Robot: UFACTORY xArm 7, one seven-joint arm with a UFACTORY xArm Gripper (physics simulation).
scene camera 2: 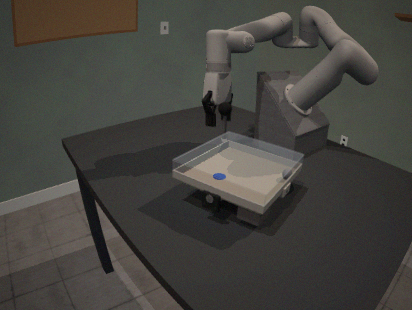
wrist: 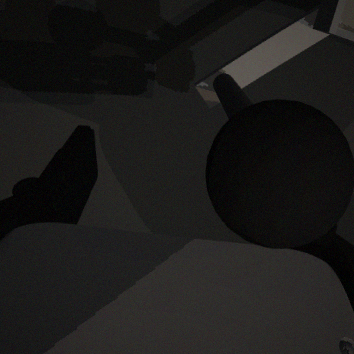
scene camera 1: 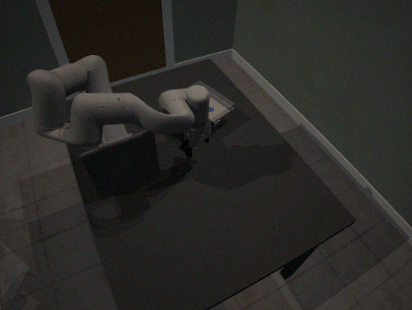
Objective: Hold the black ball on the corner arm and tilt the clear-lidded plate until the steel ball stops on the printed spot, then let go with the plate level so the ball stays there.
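Note:
The black ball (scene camera 2: 225,109) (wrist: 280,172) sits on the dark corner arm (scene camera 2: 225,126) (wrist: 229,94), which rises at the plate's far corner. My gripper (scene camera 1: 198,144) (scene camera 2: 218,121) (wrist: 179,160) is open and empty, pointing down. The ball is towards one side of the gripper and hides that finger in the wrist view. The clear-lidded plate (scene camera 2: 220,194) (wrist: 275,55) looks slightly tilted. The steel ball (scene camera 2: 286,173) lies by the right wall, away from the blue printed spot (scene camera 1: 211,109) (scene camera 2: 219,176) near the front left.
A block (scene camera 2: 250,215) and a black bracket with a round disc (scene camera 2: 210,199) are under the plate. The robot's grey base (scene camera 1: 120,165) (scene camera 2: 290,117) stands on the dark table (scene camera 1: 225,225) (scene camera 2: 320,240) behind the plate. Shadows make the wrist view very dark.

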